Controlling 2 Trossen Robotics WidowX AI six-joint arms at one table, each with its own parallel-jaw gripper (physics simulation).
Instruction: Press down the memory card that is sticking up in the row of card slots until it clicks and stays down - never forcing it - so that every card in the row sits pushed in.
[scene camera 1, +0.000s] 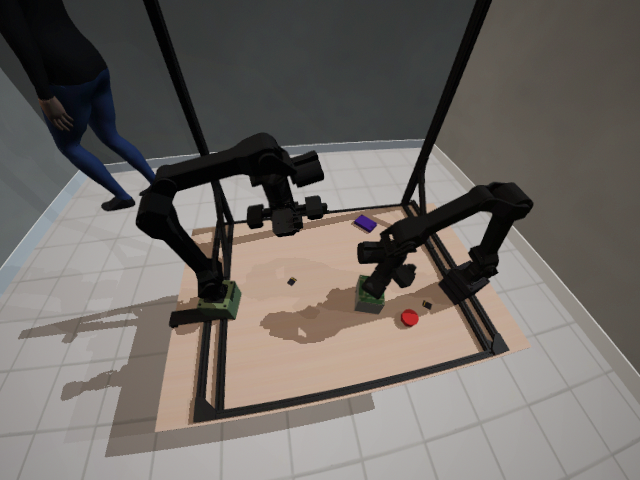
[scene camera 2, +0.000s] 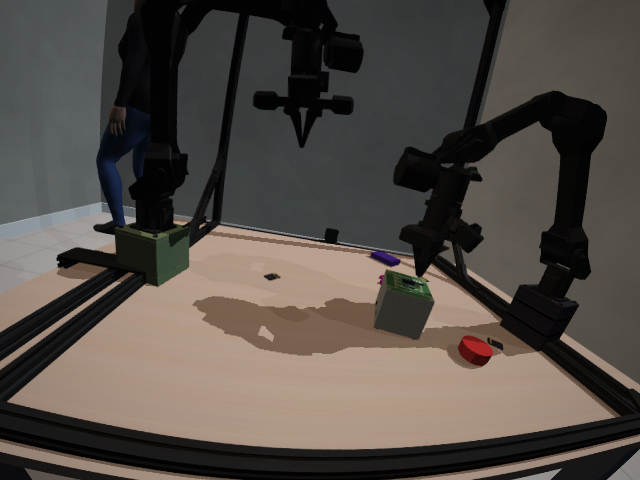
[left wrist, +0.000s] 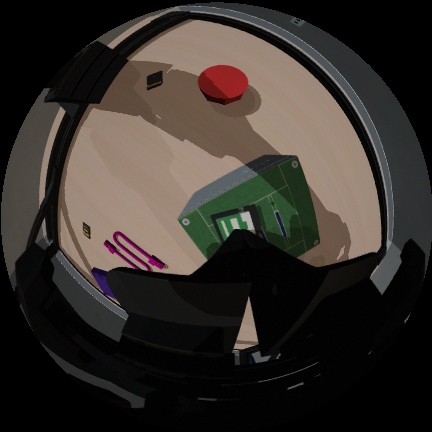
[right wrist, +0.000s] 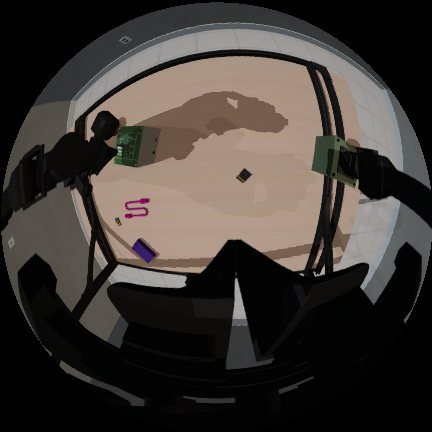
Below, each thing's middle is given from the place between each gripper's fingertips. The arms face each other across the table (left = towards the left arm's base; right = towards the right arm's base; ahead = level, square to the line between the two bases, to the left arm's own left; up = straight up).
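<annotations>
The red round button (scene camera 2: 474, 350) is 9 cm below my left hand, 10 cm ahead of it and 11 cm to the left of it. My right hand is 180 mm short of the red round button, 280 mm above it and 390 mm to the right of it. Going by its middle, the red round button is nearer to my left hand than to my right hand.
</annotations>
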